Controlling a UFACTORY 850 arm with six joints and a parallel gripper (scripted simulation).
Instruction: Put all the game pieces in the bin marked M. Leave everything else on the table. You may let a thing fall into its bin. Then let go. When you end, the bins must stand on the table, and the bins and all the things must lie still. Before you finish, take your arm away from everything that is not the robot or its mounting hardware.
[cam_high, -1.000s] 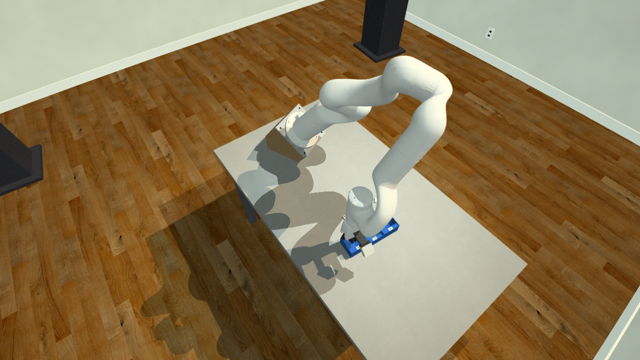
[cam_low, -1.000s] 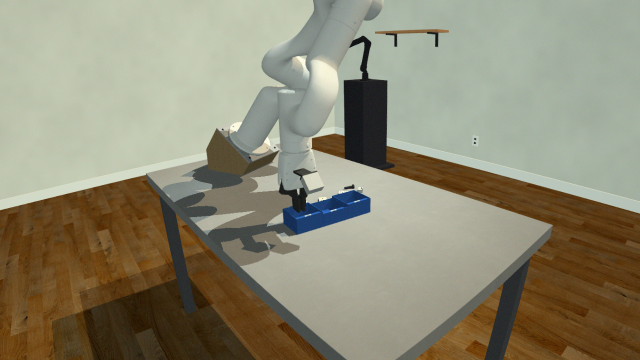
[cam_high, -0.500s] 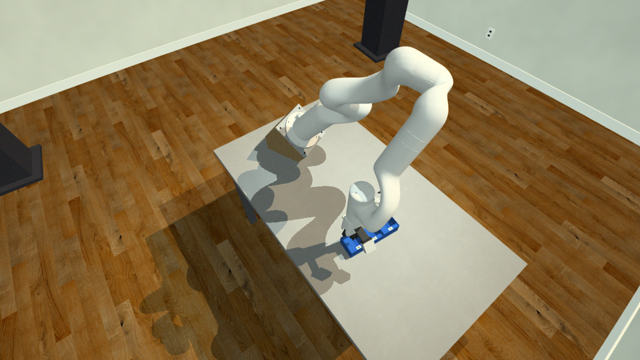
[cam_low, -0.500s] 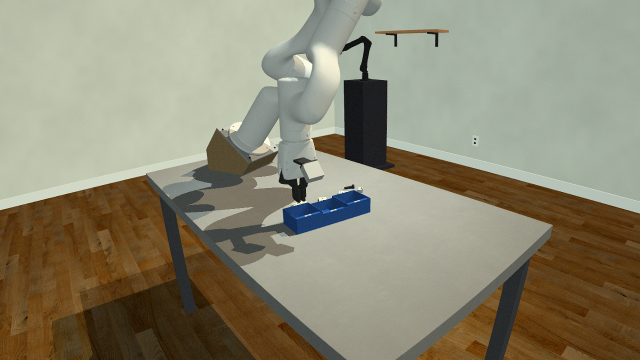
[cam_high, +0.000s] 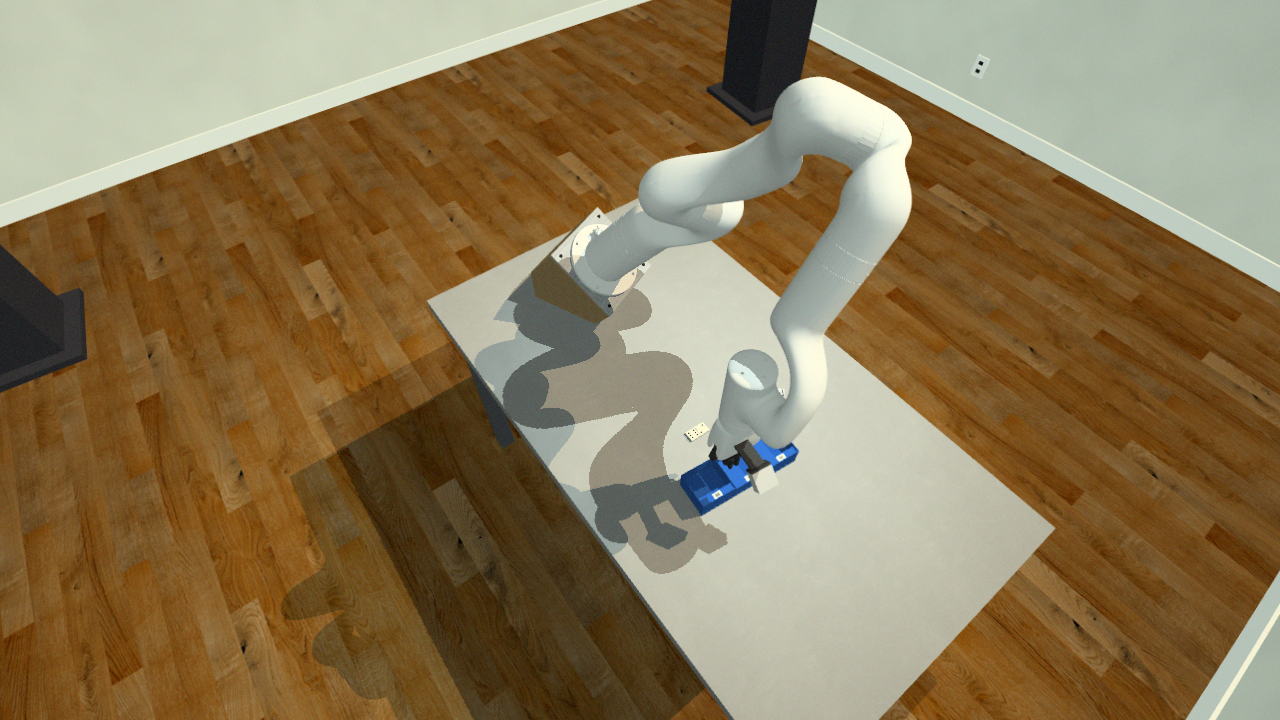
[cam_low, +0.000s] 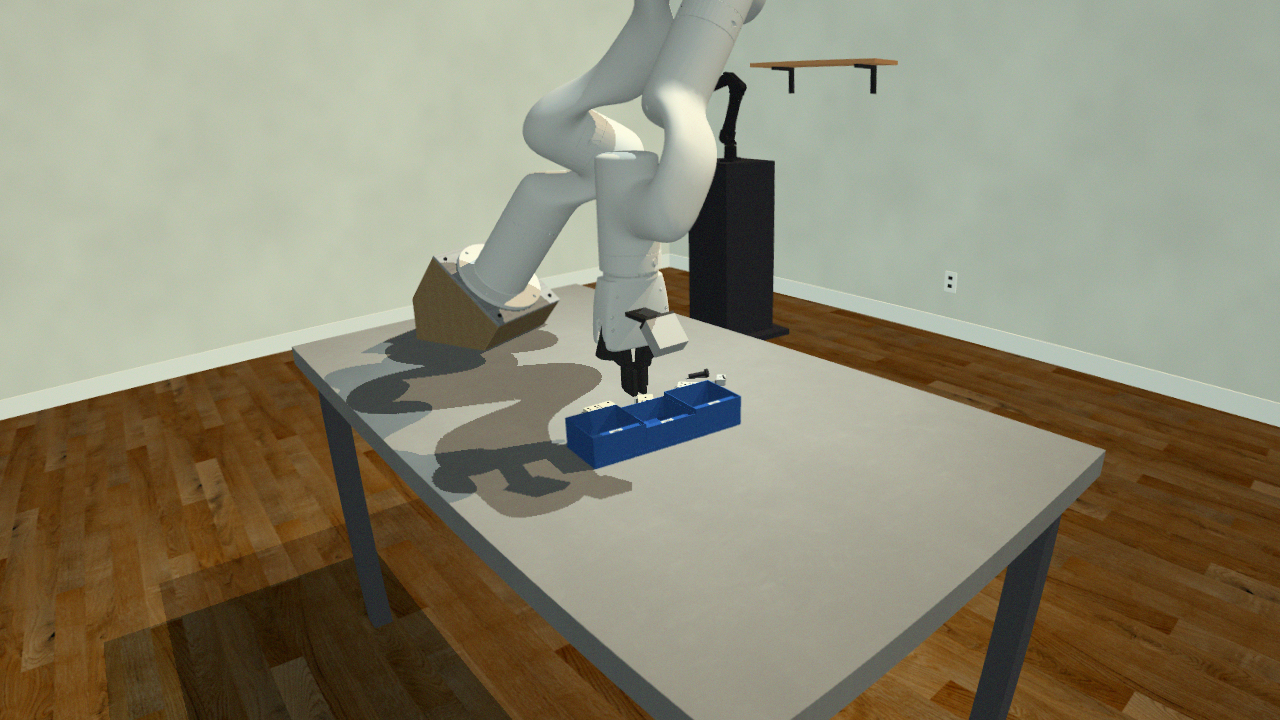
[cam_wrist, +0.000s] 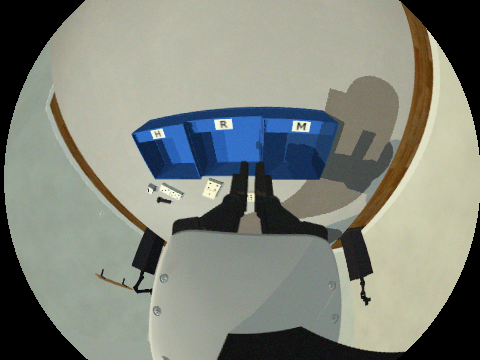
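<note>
Right now the blue three-part bin is 7 cm below my hand and 3 cm to the left of it. Also, from my hand: white part (24 cm to the left, 11 cm behind, 9 cm below); then black bolt (23 cm to the left, 15 cm behind, 9 cm below); then white domino (19 cm to the left, 11 cm behind, 9 cm below).
</note>
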